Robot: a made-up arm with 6 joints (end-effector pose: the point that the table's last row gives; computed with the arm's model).
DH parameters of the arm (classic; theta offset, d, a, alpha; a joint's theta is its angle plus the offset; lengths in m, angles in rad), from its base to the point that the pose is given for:
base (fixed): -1.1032 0 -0.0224 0
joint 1: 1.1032 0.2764 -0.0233 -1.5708
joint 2: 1.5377 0 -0.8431 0
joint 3: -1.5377 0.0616 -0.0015 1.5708
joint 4: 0 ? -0.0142 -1.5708
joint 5: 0 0.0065 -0.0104 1.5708
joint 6: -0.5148 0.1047 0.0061 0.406
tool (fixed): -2.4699 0.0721 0 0
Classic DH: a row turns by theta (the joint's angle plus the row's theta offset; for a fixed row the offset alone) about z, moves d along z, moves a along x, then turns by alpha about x.
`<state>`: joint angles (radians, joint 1 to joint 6).
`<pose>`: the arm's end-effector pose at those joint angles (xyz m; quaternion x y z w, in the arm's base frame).
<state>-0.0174 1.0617 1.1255 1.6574 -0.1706 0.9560</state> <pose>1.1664 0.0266 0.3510 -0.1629 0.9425 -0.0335 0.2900</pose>
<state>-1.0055 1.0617 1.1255 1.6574 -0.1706 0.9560</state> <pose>0.6429 -0.9587 0.3510 0.3035 0.9070 -0.1670 0.2395</pose>
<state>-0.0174 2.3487 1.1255 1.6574 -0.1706 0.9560</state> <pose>0.3745 0.0404 -0.8543 0.1474 -0.9283 -0.0808 0.3317</pose>
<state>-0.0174 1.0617 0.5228 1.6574 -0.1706 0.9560</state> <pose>1.2866 0.0246 0.6851 -0.1471 0.8137 -0.0852 0.5558</pose>
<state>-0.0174 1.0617 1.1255 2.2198 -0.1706 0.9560</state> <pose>1.1578 0.0426 0.3384 0.0605 0.9380 0.1340 0.3139</pose>
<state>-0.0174 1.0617 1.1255 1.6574 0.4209 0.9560</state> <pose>1.1595 0.1247 0.3675 -0.3297 0.8604 0.1899 0.3391</pose>
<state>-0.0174 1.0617 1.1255 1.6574 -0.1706 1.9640</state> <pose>1.1835 0.0352 0.3716 0.2360 0.8582 0.2355 0.3902</pose>
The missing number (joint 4, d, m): 0.4282
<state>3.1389 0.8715 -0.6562 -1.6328 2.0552 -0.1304</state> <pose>-0.6624 0.1063 1.2068 -0.5681 -0.4938 -0.5995 0.2721</pose>
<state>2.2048 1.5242 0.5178 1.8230 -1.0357 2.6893</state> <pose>-0.6897 1.1076 0.0963 -0.1331 0.7904 0.5724 0.1729</pose>
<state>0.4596 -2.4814 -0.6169 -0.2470 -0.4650 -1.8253</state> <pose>-0.4436 -0.0688 -0.9760 0.3210 0.8696 0.3737 0.0348</pose>
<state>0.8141 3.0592 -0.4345 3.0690 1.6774 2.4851</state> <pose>0.2328 0.3496 -0.8283 -0.2507 -0.1381 -0.9479 0.1395</pose>
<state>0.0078 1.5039 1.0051 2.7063 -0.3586 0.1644</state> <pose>1.0794 0.0734 -0.1615 -0.0493 0.9960 0.0730 0.0160</pose>
